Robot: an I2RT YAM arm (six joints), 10 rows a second.
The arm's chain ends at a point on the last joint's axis. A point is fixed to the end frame.
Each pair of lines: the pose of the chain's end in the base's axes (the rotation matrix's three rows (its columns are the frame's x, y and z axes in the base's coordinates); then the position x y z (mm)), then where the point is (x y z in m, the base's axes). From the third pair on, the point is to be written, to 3 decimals.
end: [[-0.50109, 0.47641, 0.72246], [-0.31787, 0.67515, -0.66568], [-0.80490, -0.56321, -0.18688]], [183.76, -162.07, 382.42]
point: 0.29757 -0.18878 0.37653
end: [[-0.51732, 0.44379, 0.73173], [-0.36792, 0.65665, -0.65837], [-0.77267, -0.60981, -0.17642]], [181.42, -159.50, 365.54]
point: 0.29559 -0.18401 0.35746
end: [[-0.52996, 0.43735, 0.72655], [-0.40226, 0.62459, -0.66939], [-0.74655, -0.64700, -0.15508]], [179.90, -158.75, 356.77]
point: 0.294 -0.184 0.348
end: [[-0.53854, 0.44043, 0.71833], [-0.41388, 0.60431, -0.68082], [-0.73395, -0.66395, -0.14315]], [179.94, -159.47, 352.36]
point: 0.294 -0.186 0.344
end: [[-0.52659, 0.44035, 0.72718], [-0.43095, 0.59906, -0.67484], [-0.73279, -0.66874, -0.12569]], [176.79, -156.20, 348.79]
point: 0.291 -0.182 0.342
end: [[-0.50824, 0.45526, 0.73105], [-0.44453, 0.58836, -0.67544], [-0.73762, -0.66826, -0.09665]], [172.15, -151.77, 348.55]
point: 0.286 -0.177 0.345
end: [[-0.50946, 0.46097, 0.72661], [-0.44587, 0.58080, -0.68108], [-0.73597, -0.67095, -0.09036]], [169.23, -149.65, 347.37]
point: 0.283 -0.176 0.344
